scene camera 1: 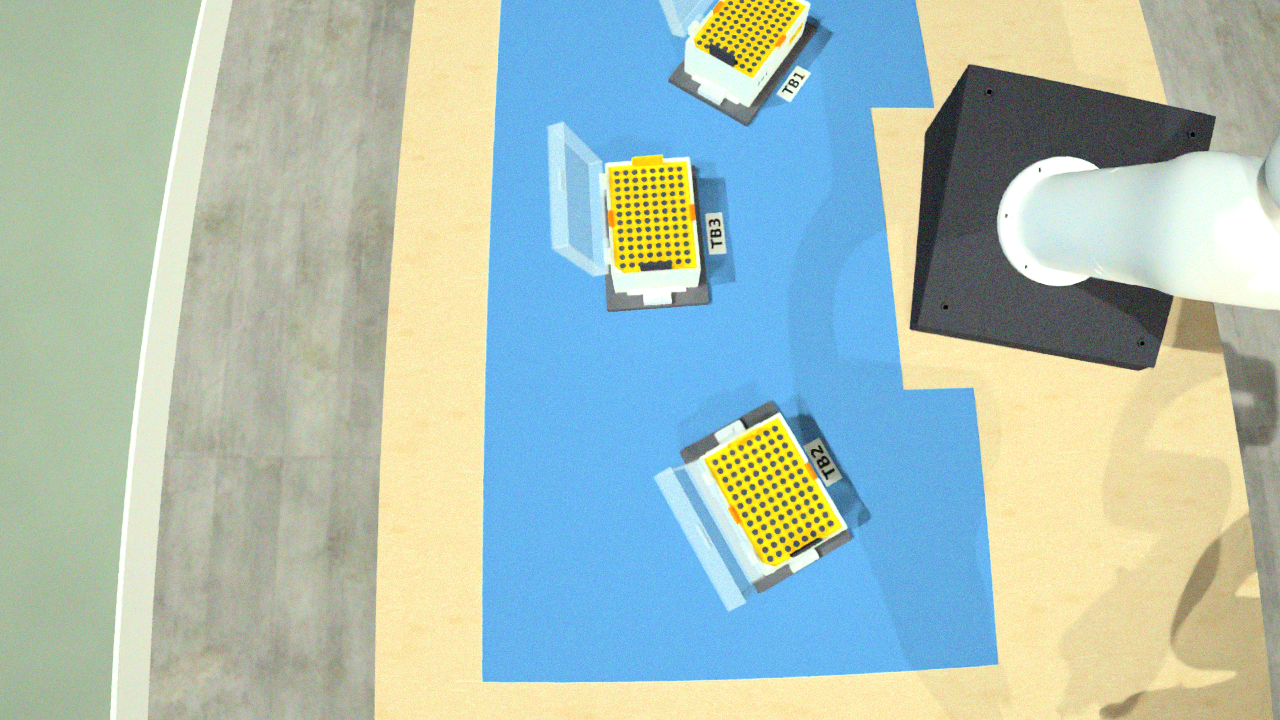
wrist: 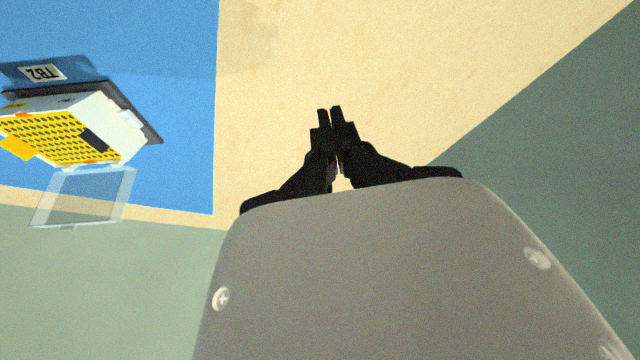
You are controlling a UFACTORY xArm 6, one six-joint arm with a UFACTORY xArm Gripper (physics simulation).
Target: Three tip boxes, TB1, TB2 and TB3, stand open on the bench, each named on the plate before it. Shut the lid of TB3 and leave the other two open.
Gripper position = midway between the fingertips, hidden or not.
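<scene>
There's a name plate (scene camera 1: 714, 221) here, and a yellow dotted piece (scene camera 1: 650, 200). I can also see a clear lid (scene camera 1: 724, 554) and a clear lid (scene camera 1: 577, 192), plus my gripper (wrist: 330, 125).
</scene>
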